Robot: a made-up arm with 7 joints.
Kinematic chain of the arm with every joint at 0, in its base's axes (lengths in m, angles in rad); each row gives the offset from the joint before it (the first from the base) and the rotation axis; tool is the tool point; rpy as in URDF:
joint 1: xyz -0.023 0 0.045 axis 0 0.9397 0.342
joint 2: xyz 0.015 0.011 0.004 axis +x
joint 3: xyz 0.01 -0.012 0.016 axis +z
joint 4: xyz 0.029 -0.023 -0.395 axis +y
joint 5: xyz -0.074 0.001 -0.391 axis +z
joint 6: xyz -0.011 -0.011 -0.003 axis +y
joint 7: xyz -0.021 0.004 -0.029 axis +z
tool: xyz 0 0.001 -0.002 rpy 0 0 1.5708
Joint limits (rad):
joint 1: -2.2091..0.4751
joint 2: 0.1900..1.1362
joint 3: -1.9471..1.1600
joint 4: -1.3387..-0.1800
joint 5: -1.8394..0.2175
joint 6: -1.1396..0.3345
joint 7: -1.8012..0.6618
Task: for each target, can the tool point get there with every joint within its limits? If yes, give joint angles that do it. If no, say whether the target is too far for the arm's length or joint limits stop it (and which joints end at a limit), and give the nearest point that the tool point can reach.
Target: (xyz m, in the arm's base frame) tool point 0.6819 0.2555 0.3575
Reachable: yes | joints -1.4812 0.8129 0.0501 -0.7024 -1.3939 -0.4104 -0.9287
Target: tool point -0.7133 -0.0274 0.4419
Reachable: no: joint limits stop it (at a limit: joint 1, joint 2, joint 4, joint 5, joint 6, joint 7) | nearest point -0.0588 0.3107 0.6810 | short by 0.774 m
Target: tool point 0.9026 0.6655 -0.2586
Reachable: no: too far | nearest point 0.6269 0.4705 -0.1670 | short by 0.350 m
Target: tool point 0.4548 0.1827 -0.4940
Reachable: yes | joints -0.6760 0.8665 -1.6231 -1.1175 -1.6798 0.0516 -0.7216
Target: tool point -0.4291 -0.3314 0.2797
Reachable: no: joint limits stop it (at a limit: joint 1, joint 2, joint 4, joint 5, joint 6, joint 7) | nearest point 0.1355 -0.4750 0.5365 | short by 0.637 m
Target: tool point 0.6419 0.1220 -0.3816
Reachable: yes | joints -0.6302 0.4881 -0.4050 -0.8084 -0.4805 -0.7239 -0.1033
